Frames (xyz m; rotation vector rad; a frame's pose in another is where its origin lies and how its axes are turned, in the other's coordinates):
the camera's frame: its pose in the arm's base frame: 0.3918 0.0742 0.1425 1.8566 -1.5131 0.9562
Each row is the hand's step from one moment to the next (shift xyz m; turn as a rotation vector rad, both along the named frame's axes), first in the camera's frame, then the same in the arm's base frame.
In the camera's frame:
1: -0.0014 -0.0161 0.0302 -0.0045 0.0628 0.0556
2: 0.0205 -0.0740 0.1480 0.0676 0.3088 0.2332
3: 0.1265 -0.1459 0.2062 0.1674 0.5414 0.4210
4: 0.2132 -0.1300 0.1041 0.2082 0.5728 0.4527
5: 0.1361 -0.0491 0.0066 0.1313 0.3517 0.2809
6: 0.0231 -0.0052 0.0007 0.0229 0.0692 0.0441
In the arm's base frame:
1: 0.0210 -0.0195 -0.0187 -0.0519 -0.0543 -0.0376
2: 0.1012 -0.1126 -0.0698 -0.2524 -0.2875 -0.0890
3: 0.1937 -0.2049 -0.0176 -0.4350 -0.5421 -0.1239
4: 0.1694 -0.1785 0.1124 -0.4555 -0.5973 -0.1103
5: 0.0643 -0.0740 0.1066 -0.2787 -0.3711 -0.0667
6: 0.0078 -0.0129 0.0183 -0.0572 -0.0625 -0.0089

